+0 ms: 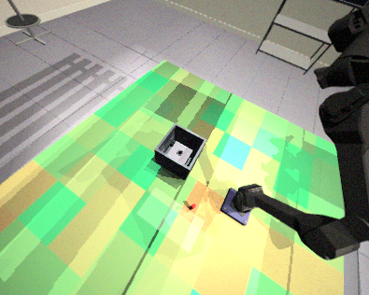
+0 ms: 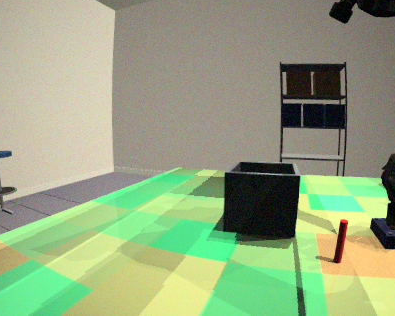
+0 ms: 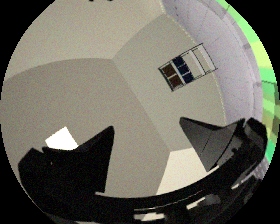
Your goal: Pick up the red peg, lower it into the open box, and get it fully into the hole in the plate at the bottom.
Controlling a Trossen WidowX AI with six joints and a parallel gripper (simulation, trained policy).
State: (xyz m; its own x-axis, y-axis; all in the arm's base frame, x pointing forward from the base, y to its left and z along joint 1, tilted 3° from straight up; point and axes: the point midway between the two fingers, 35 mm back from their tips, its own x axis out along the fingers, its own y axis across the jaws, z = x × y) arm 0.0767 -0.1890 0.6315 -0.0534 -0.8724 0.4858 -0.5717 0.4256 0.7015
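Now: the red peg 30 mm ahead of my gripper tip, 380 mm to the left of it and 630 mm below it.
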